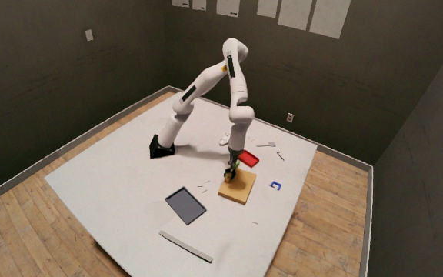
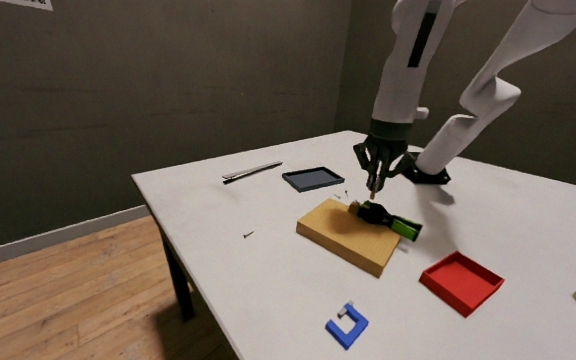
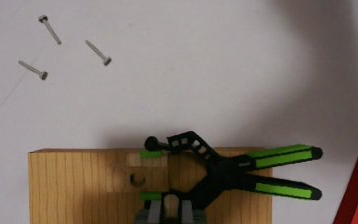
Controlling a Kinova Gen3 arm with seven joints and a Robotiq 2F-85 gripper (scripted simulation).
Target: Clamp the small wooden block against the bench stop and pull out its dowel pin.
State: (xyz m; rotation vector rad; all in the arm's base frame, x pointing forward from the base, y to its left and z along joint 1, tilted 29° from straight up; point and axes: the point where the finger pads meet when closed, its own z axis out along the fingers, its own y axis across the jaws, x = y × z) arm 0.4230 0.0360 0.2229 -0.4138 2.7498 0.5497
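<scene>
Now: the red tray 20 cm to the left of my hand, 12 cm below it and 4 cm behind it. From my hand the other things lie so: grey tray (29 cm to the right, 12 cm below, 4 cm behind); then dowel pin (2 cm below); then small wooden block (9 cm below, 3 cm to the right).
</scene>
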